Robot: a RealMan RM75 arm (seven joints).
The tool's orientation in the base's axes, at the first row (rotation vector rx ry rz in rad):
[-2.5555, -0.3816, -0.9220]
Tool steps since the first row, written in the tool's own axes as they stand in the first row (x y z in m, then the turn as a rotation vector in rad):
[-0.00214, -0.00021, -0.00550, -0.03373, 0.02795, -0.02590]
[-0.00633, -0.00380, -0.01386, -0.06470, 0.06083, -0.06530]
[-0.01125, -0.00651, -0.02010, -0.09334, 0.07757, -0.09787]
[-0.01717, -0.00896, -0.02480, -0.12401, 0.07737, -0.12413]
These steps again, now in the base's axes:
[-0.00469, -0.00255, 0.00253, -0.02874, -0.04041, -0.01144]
[-0.01375, -0.00364, 0.00665, -0.06094, -0.09094, -0.01290]
[-0.02187, -0.00464, 0.00856, -0.09379, -0.12384, -0.01327]
[-0.02979, -0.00530, 0.00865, -0.13112, -0.13914, -0.01482]

